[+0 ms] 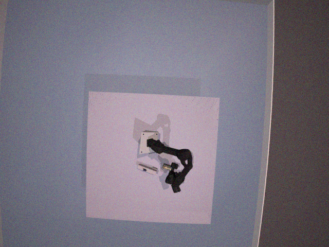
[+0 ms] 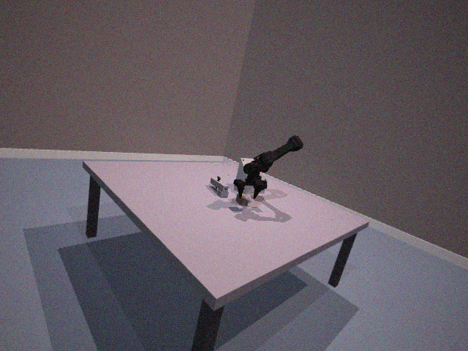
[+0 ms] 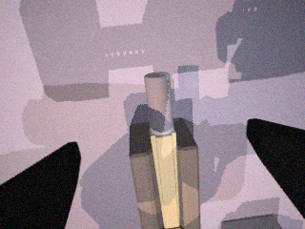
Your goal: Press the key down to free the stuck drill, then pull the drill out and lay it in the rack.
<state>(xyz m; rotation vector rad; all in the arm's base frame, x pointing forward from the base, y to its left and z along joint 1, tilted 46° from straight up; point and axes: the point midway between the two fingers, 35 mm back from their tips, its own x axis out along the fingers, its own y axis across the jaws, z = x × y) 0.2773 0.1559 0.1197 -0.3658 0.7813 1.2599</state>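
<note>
Now: the drill 30 mm to the right of my gripper tip and 10 mm behind it. The rest, counted from my gripper tip: tan rack 40 mm to the right, 30 mm below, 10 mm behind; pale long fixture block 220 mm to the right, 10 mm below.
</note>
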